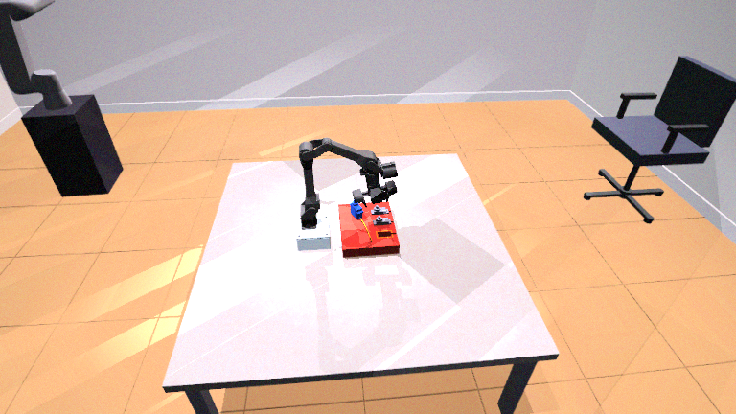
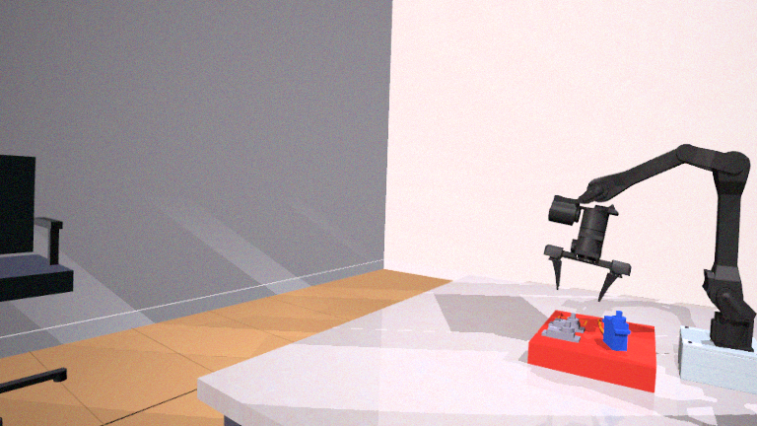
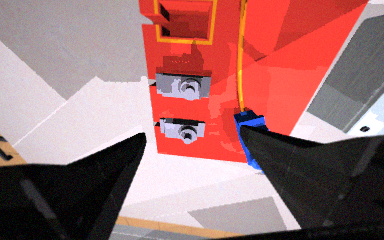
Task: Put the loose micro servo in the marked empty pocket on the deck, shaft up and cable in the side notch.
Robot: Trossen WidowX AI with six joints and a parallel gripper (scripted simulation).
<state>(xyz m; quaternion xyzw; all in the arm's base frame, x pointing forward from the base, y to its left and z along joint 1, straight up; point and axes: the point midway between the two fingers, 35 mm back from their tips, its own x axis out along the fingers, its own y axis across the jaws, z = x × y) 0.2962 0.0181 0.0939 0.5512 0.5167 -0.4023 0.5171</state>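
My gripper tip is 8 cm past the red deck, 2 cm to the left of it and 11 cm above it.
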